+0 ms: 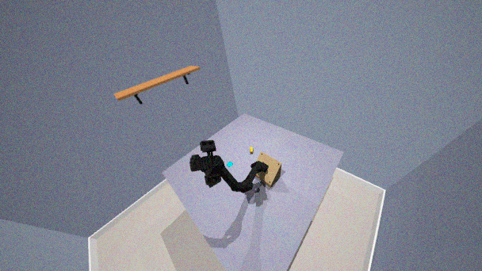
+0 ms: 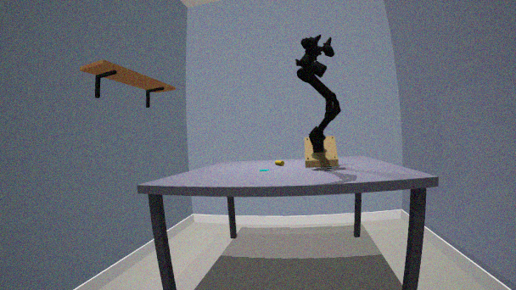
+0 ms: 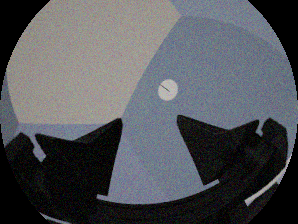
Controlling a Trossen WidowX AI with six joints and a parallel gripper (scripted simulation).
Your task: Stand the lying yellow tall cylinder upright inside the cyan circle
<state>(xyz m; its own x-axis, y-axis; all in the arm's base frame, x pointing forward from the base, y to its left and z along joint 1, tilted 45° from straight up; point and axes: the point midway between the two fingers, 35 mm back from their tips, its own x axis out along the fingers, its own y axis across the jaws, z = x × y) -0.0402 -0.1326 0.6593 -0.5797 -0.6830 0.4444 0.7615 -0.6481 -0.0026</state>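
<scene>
My gripper tip is 360 mm short of the yellow cylinder, 490 mm to the left of it and 680 mm above it. The rest, counted from my gripper tip: cyan circle: 410 mm ahead, 220 mm to the right, 690 mm below.
</scene>
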